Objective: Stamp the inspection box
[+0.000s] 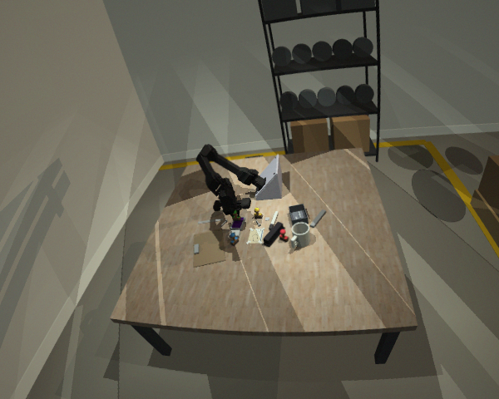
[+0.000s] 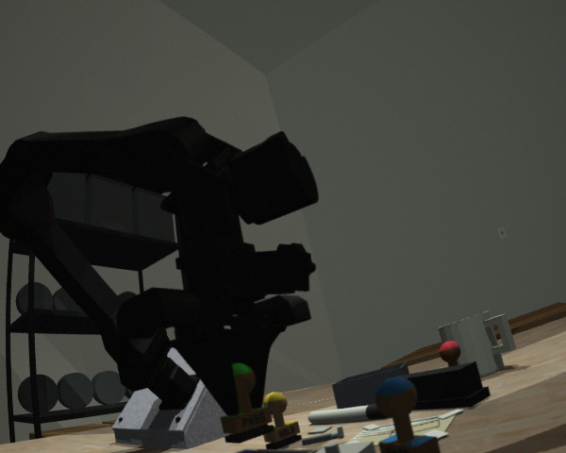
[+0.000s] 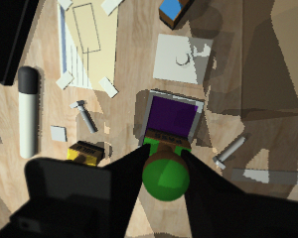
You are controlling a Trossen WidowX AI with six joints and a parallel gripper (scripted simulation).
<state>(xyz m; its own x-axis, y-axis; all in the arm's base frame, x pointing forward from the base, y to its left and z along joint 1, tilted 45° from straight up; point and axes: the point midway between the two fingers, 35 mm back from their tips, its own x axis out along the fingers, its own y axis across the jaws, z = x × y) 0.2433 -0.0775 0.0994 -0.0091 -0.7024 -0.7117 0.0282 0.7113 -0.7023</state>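
Now: gripper tip 5 cm above the purple ink pad. From my gripper tip the other things lie so: green-knobbed stamp: right at my gripper tip; then blue-knobbed stamp: 13 cm ahead, 4 cm below; then yellow stamp: 5 cm behind, 10 cm to the left, 4 cm below.
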